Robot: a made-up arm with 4 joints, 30 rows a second.
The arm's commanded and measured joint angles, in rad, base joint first. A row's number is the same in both.
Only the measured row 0 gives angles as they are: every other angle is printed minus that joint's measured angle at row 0.
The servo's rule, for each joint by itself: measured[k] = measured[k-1] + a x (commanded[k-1-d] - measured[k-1]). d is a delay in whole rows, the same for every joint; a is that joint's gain. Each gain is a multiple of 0.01, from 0.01 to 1. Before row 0 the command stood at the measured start. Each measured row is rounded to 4 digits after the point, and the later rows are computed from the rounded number. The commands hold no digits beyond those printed.
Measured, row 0: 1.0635 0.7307 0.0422 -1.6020
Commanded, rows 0 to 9: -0.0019 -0.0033 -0.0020 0.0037; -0.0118 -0.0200 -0.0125 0.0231; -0.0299 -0.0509 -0.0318 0.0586; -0.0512 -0.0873 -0.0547 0.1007; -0.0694 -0.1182 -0.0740 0.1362; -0.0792 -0.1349 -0.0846 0.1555; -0.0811 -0.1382 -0.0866 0.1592; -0.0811 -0.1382 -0.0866 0.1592; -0.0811 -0.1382 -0.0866 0.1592; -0.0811 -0.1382 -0.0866 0.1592
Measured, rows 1 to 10: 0.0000 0.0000 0.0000 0.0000; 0.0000 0.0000 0.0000 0.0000; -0.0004 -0.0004 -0.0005 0.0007; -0.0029 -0.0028 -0.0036 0.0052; -0.0088 -0.0086 -0.0109 0.0159; -0.0181 -0.0180 -0.0223 0.0329; -0.0294 -0.0300 -0.0357 0.0536; -0.0404 -0.0426 -0.0484 0.0740; -0.0494 -0.0541 -0.0583 0.0910; -0.0564 -0.0642 -0.0657 0.1046
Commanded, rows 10 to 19: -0.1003 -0.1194 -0.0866 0.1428; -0.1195 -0.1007 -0.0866 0.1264; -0.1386 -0.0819 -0.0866 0.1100; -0.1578 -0.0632 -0.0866 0.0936; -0.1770 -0.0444 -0.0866 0.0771; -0.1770 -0.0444 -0.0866 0.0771; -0.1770 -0.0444 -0.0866 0.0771; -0.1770 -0.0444 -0.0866 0.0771; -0.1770 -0.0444 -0.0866 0.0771; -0.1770 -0.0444 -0.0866 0.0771
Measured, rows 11 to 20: -0.0618 -0.0731 -0.0711 0.1155; -0.0660 -0.0809 -0.0751 0.1242; -0.0735 -0.0855 -0.0781 0.1279; -0.0836 -0.0873 -0.0803 0.1276; -0.0957 -0.0867 -0.0819 0.1241; -0.1094 -0.0839 -0.0831 0.1180; -0.1243 -0.0792 -0.0840 0.1098; -0.1359 -0.0750 -0.0847 0.1033; -0.1449 -0.0713 -0.0852 0.0981; -0.1520 -0.0681 -0.0856 0.0939
